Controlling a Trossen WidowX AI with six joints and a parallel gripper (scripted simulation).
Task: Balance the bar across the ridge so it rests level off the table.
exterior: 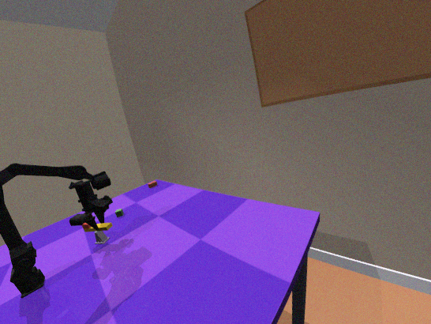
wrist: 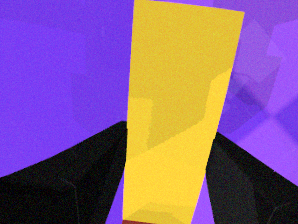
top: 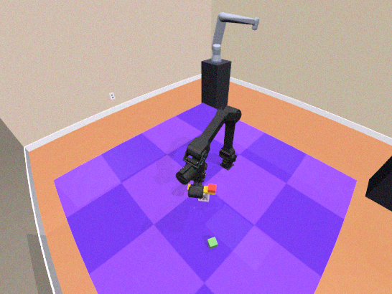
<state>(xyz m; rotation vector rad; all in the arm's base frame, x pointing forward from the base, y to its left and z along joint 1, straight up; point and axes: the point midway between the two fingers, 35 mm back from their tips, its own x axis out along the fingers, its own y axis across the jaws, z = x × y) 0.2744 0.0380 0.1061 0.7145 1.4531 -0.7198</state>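
Right now my gripper tip is 3 cm to the right of the yellow bar, 2 cm past it and 1 cm below it. The rest, counted from my gripper tip: small red block 47 cm ahead, 46 cm to the left, 6 cm below; then green cube 21 cm to the left, 12 cm ahead, 6 cm below.
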